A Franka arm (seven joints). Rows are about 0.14 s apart.
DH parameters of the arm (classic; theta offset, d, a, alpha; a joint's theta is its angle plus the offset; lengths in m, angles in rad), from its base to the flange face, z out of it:
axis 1: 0 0.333 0 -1.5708
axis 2: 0 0 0 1.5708
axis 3: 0 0.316 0.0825 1.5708
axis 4: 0 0 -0.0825 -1.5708
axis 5: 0 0.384 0 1.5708
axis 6: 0 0 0.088 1.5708
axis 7: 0 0.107 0 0
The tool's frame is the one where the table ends.
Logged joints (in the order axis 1, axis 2, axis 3, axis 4, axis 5, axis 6, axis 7), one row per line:
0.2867 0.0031 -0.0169 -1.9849 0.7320 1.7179 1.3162
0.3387 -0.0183 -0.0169 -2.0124 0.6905 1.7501 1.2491
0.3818 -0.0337 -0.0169 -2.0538 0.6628 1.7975 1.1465
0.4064 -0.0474 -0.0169 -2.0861 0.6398 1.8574 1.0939
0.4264 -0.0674 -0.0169 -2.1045 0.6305 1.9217 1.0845
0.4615 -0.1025 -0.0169 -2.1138 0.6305 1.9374 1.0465
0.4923 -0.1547 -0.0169 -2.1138 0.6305 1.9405 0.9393
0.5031 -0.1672 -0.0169 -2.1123 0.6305 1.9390 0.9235
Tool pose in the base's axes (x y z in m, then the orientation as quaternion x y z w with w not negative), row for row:
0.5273 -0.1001 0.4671 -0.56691 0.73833 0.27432 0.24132
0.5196 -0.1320 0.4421 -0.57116 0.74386 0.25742 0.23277
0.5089 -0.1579 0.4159 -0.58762 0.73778 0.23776 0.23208
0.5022 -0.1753 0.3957 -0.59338 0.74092 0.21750 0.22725
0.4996 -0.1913 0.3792 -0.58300 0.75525 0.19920 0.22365
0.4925 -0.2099 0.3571 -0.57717 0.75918 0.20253 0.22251
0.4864 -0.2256 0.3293 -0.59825 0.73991 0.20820 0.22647
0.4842 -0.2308 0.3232 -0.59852 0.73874 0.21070 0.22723
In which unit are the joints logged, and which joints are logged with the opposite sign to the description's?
The joints are logged in radians. Opposite sign: axis 1, axis 2.
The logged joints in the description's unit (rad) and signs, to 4 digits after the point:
-0.2867 -0.0031 -0.0169 -1.9849 0.7320 1.7179 1.3162
-0.3387 0.0183 -0.0169 -2.0124 0.6905 1.7501 1.2491
-0.3818 0.0337 -0.0169 -2.0538 0.6628 1.7975 1.1465
-0.4064 0.0474 -0.0169 -2.0861 0.6398 1.8574 1.0939
-0.4264 0.0674 -0.0169 -2.1045 0.6305 1.9217 1.0845
-0.4615 0.1025 -0.0169 -2.1138 0.6305 1.9374 1.0465
-0.4923 0.1547 -0.0169 -2.1138 0.6305 1.9405 0.9393
-0.5031 0.1672 -0.0169 -2.1123 0.6305 1.9390 0.9235

